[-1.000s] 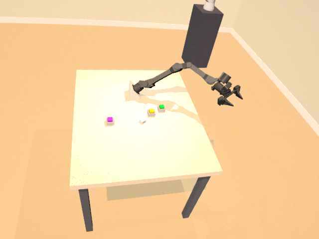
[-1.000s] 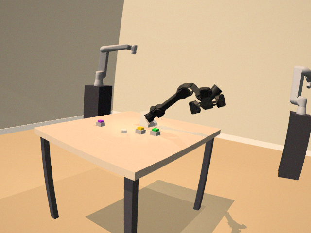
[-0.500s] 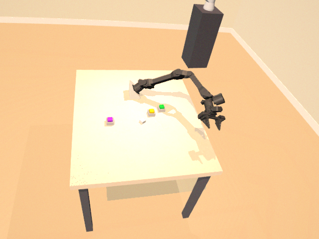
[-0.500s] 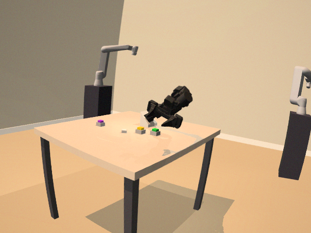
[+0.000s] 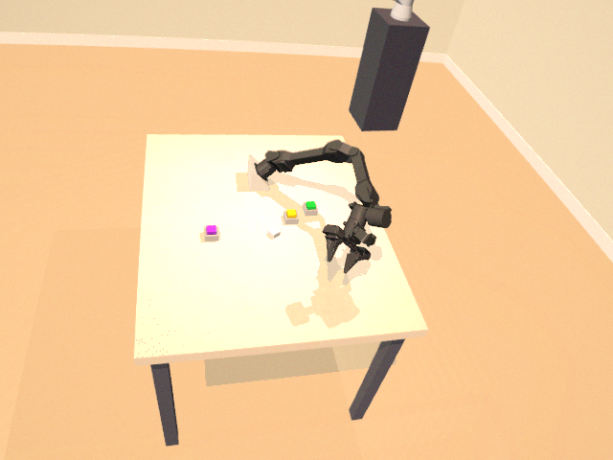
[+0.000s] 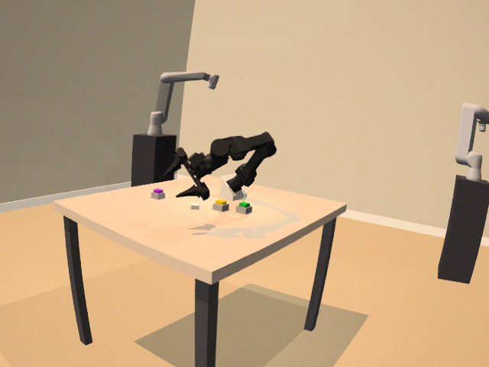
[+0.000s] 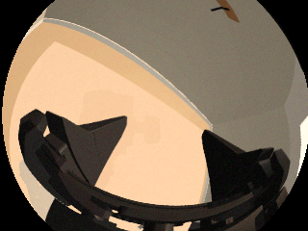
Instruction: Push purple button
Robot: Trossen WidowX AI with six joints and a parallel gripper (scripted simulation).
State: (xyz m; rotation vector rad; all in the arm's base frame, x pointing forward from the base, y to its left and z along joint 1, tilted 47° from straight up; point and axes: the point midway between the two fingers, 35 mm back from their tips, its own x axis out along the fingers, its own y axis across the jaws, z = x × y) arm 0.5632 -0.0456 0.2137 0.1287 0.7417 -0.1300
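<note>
The purple button lies 33 cm to the right of my gripper tip, 33 cm behind it and 12 cm below it. From my gripper tip the other things lie so: yellow button: 38 cm behind, 12 cm below, 3 cm to the right; then green button: 41 cm behind, 12 cm below, 6 cm to the left; then small white block: 31 cm behind, 14 cm below, 11 cm to the right.
</note>
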